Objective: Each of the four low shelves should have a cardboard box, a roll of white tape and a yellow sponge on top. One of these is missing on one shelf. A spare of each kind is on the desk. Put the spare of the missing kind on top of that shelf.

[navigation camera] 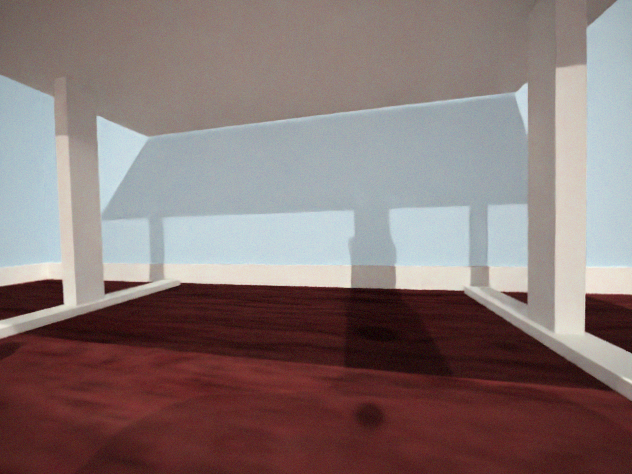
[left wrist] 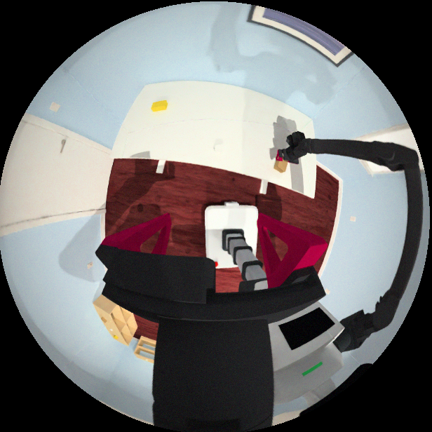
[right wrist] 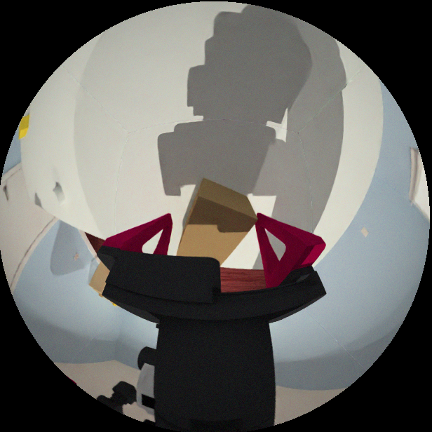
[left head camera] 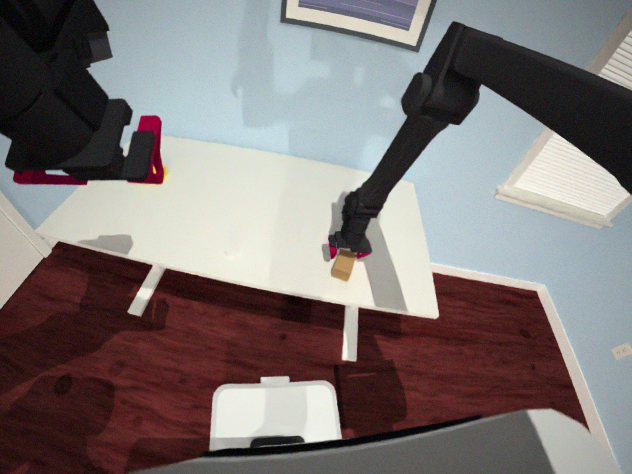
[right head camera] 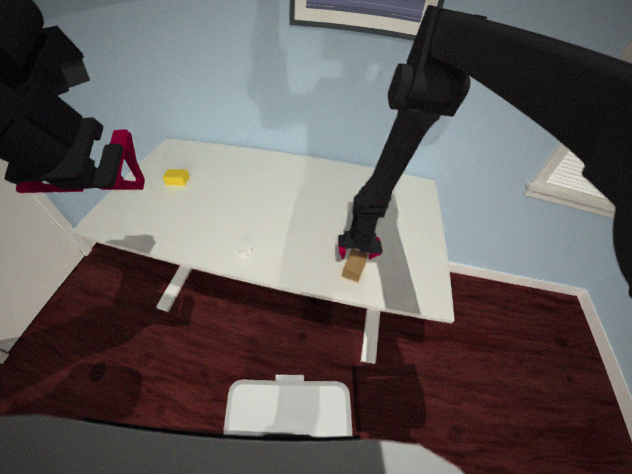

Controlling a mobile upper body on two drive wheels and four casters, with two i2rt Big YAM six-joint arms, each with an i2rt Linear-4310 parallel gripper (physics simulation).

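Places are measured from the left arm's base along level axes (x left, y back, z up), in centimetres.
Pixels of known places: left gripper, fingertip midpoint: (left head camera: pixel 123 179) (right head camera: pixel 112 185); right gripper, fingertip midpoint: (left head camera: pixel 344 257) (right head camera: pixel 355 258).
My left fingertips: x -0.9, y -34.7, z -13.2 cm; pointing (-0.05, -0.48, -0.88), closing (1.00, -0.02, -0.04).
Observation:
Behind a point stands the place of what it marks.
On the white desk (left head camera: pixel 204 204) {x 7.1, y -89.8, z -69.0 cm} (right head camera: pixel 214 204) {x 10.7, y -90.5, z -69.0 cm}, the cardboard box (left head camera: pixel 343 267) {x -43.6, y -57.2, z -64.0 cm} (right head camera: pixel 354 267) {x -43.8, y -57.4, z -64.0 cm} (left wrist: pixel 280 167) (right wrist: pixel 210 242) lies near the front edge, right of centre. My right gripper (left head camera: pixel 348 252) {x -45.0, y -62.1, z -65.3 cm} (right head camera: pixel 358 252) {x -45.0, y -62.1, z -65.3 cm} (right wrist: pixel 213 217) is open, low over the box's rear end, with a finger on either side. The white tape roll (left head camera: pixel 231 252) {x -6.7, y -64.5, z -66.7 cm} (right head camera: pixel 246 251) {x -7.4, y -64.7, z -66.6 cm} (left wrist: pixel 218 147) lies near the front, left of the box. The yellow sponge (right head camera: pixel 176 177) {x 31.2, y -103.5, z -64.7 cm} (left wrist: pixel 159 105) (right wrist: pixel 24 126) lies at the back left. My left gripper (left wrist: pixel 213 217) is open and empty, high at the left in the head views. Contact with the box cannot be told.
Light wooden shelves (left wrist: pixel 103 301) show small at the lower left of the left wrist view; what stands on them is too small to tell. The white robot base (left head camera: pixel 275 408) {x -22.2, y -21.4, z -115.0 cm} (right head camera: pixel 288 408) {x -22.5, y -20.5, z -115.0 cm} (left wrist: pixel 215 215) stands before the desk. The navigation camera shows desk legs (navigation camera: pixel 81 204) {x 47.8, y -105.4, z -108.2 cm} (navigation camera: pixel 569 204) {x -70.3, y -76.3, z -113.8 cm} on both sides.

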